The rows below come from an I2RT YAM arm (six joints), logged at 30 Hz.
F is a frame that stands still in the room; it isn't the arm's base.
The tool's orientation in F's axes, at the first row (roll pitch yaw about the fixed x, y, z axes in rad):
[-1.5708 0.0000 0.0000]
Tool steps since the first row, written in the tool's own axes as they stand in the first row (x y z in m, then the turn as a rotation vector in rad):
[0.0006 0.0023 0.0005 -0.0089 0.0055 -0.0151]
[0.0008 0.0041 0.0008 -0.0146 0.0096 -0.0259]
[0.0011 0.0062 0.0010 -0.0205 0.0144 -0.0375]
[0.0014 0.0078 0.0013 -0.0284 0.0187 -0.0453]
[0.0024 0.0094 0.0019 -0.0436 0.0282 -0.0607]
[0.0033 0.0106 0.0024 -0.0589 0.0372 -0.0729]
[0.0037 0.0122 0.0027 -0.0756 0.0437 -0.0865]
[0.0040 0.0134 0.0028 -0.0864 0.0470 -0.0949]
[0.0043 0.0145 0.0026 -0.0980 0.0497 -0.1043]
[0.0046 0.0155 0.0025 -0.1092 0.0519 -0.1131]
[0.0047 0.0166 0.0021 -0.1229 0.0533 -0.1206]
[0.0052 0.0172 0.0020 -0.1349 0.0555 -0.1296]
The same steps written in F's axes. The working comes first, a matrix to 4 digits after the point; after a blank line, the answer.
The tool's axes in the first row as the columns of a matrix, in F's axes (used below as rounded here):
[1.0000 0.0000 0.0000]
[0.0000 0.0000 1.0000]
[0.0000 -1.0000 0.0000]

[0.0006 0.0005 -0.0023 -0.0089 -0.0151 -0.0055]
[0.0008 0.0008 -0.0041 -0.0146 -0.0259 -0.0096]
[0.0011 0.0010 -0.0062 -0.0205 -0.0375 -0.0144]
[0.0014 0.0013 -0.0078 -0.0284 -0.0453 -0.0187]
[0.0024 0.0019 -0.0094 -0.0436 -0.0607 -0.0282]
[0.0033 0.0024 -0.0106 -0.0589 -0.0729 -0.0372]
[0.0037 0.0027 -0.0122 -0.0756 -0.0865 -0.0437]
[0.0040 0.0028 -0.0134 -0.0864 -0.0949 -0.0470]
[0.0043 0.0026 -0.0145 -0.0980 -0.1043 -0.0497]
[0.0046 0.0025 -0.0155 -0.1092 -0.1131 -0.0519]
[0.0047 0.0021 -0.0166 -0.1229 -0.1206 -0.0533]
[0.0052 0.0020 -0.0172 -0.1349 -0.1296 -0.0555]

